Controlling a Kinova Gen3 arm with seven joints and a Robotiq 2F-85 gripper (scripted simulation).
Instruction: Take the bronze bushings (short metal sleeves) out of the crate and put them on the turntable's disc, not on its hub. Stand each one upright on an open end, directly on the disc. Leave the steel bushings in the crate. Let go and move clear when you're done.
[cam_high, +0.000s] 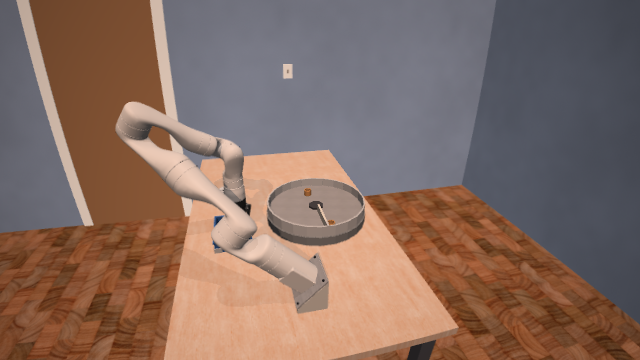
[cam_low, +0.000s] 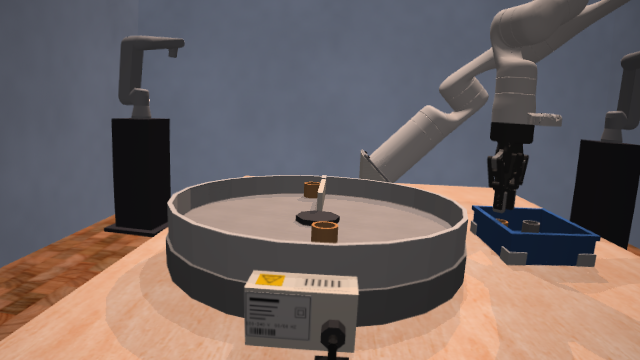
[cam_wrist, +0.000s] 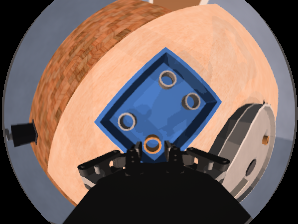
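Right now the blue crate is 5 cm below my hand, 5 cm ahead of it and 3 cm to the left of it. The rest, counted from my hand: grey turntable disc 32 cm to the right, 16 cm ahead, 2 cm below.
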